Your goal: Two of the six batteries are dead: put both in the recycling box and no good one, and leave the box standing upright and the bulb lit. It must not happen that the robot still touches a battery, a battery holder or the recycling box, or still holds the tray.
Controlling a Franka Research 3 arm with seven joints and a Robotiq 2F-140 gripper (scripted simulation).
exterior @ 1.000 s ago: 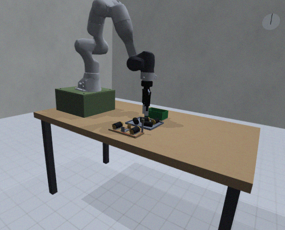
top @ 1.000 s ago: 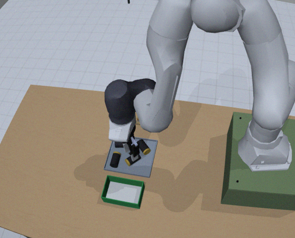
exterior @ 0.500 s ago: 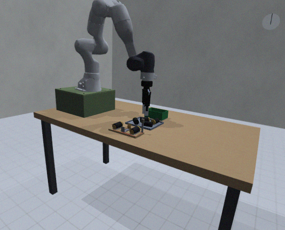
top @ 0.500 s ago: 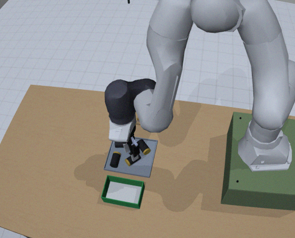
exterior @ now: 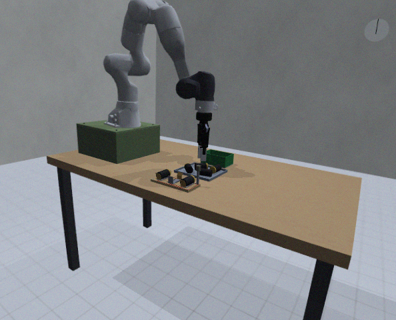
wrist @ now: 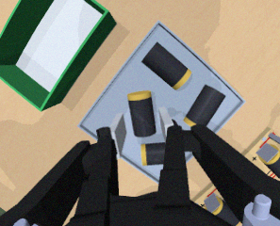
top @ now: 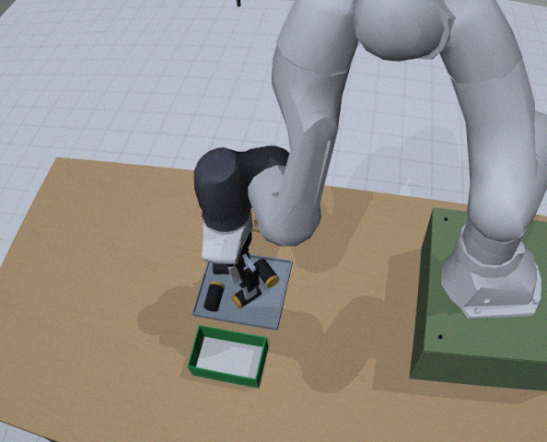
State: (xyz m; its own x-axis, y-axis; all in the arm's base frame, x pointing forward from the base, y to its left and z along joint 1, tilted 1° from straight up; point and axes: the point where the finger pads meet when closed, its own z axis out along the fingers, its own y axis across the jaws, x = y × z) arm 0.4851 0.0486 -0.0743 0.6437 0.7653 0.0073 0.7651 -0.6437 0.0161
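My gripper is now 20 mm short of the tray, 20 mm to the left of it and 80 mm above it. Round my hand: bulb 110 mm ahead, 190 mm to the right, 10 mm below; then green recycling box 160 mm to the left, 70 mm below; then grey bulb post 110 mm ahead, 190 mm to the right, 50 mm below.
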